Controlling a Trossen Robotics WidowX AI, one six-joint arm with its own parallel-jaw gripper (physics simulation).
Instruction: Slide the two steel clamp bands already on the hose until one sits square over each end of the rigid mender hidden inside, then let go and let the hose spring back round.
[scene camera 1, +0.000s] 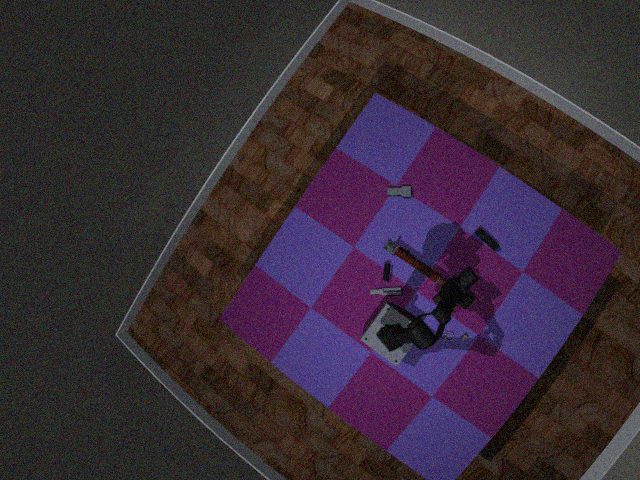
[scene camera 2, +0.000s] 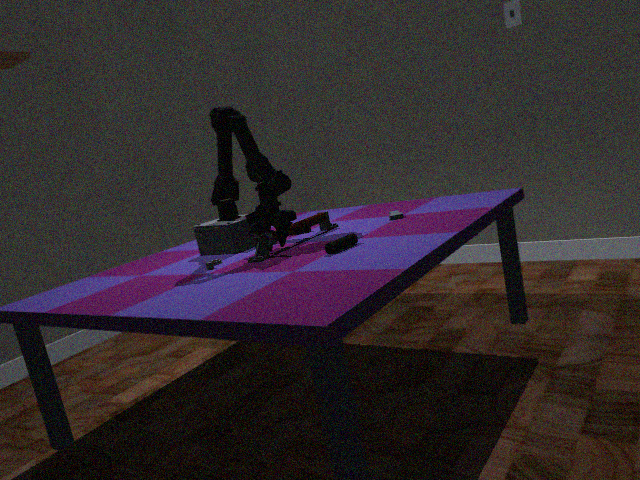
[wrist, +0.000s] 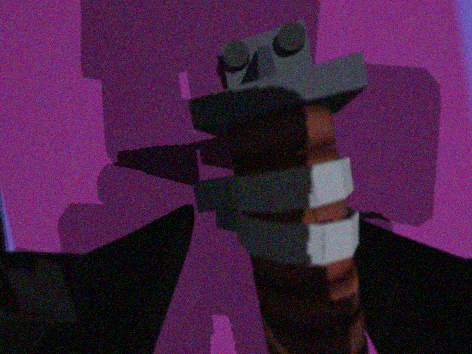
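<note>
A brown hose lies on the checked table, its far end in a grey end fixture. In the wrist view two steel clamp bands sit close together on it, the far band and the near band. The mender inside is hidden. My gripper is open. Its dark fingers stand on either side of the hose near the near band, apart from it.
A dark cylinder lies right of the hose. A grey block lies farther back. A short dark piece and a grey bar lie left of the hose. The arm's base stands nearby.
</note>
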